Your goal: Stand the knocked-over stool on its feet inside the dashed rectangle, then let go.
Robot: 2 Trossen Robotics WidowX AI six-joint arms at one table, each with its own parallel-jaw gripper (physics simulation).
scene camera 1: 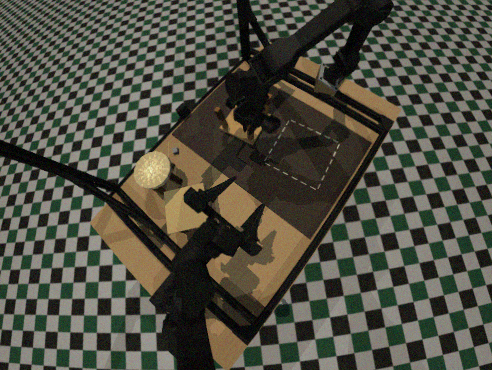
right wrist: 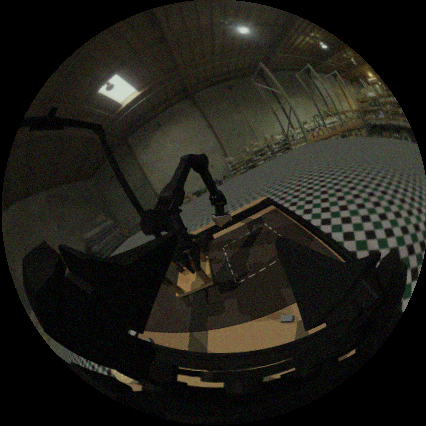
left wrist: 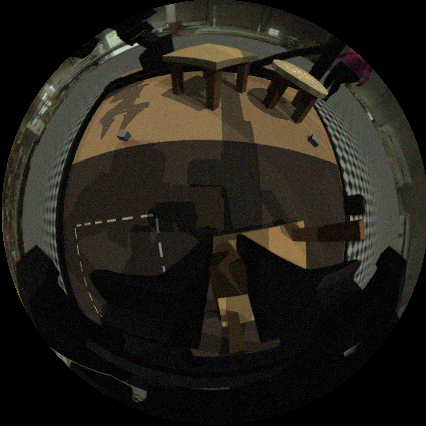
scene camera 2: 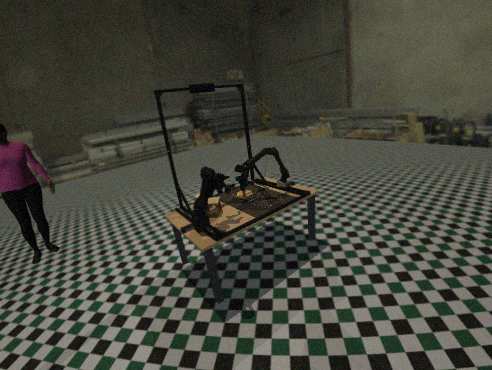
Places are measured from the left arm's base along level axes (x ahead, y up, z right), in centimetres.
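Pixels of known places: left gripper, fingertip midpoint: [scene camera 1: 247, 133] [right wrist: 196, 271] [left wrist: 224, 238] [scene camera 2: 241, 190]; right gripper, fingertip midpoint: [scene camera 1: 250, 190] [right wrist: 227, 239] [scene camera 2: 232, 180]; left arm's base, origin of the base link: [scene camera 1: 329, 76] [right wrist: 219, 214] [scene camera 2: 283, 180]; right arm's base, origin of the base link: [left wrist: 154, 43] [scene camera 2: 199, 213].
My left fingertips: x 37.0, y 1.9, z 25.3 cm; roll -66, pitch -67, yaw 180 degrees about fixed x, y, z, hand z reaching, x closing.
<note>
Ahead of a thing's pixels: the offset from my left fingertips to its top centre. Level surfaces: height alone.
The knocked-over wooden stool @[dx -9.8, dy +3.9, dz +4.3 cm] [scene camera 1: 236, 129] [left wrist: 280, 243] [right wrist: 193, 281] lies on its side on the dark mat, just left of the dashed rectangle [scene camera 1: 314, 132] [left wrist: 115, 219] [right wrist: 229, 263]; one leg @[dx -5.0, dy +3.9, dz +12.0 cm] [scene camera 1: 220, 114] [left wrist: 331, 232] sticks out. My left gripper [scene camera 1: 250, 122] [left wrist: 224, 238] [right wrist: 196, 271] is down on the stool and shut on one of its parts. My right gripper [scene camera 1: 248, 191] [right wrist: 227, 239] is open and empty, held above the light part of the table, well away from the stool.
A round-topped stool @[dx +22.5, dy +2.3, dz +27.5 cm] [scene camera 1: 152, 169] [left wrist: 301, 77] and a square-topped stool @[dx +31.2, dy +2.3, dz +10.6 cm] [scene camera 1: 182, 211] [left wrist: 210, 55] stand upright near the right arm. Small grey cubes @[dx +24.5, dy -7.4, dz -11.1 cm] [scene camera 1: 175, 150] [left wrist: 123, 135] [right wrist: 286, 317] lie on the table @[dy -9.0 cm] [scene camera 1: 134, 257]. A black frame runs around the table's edges.
</note>
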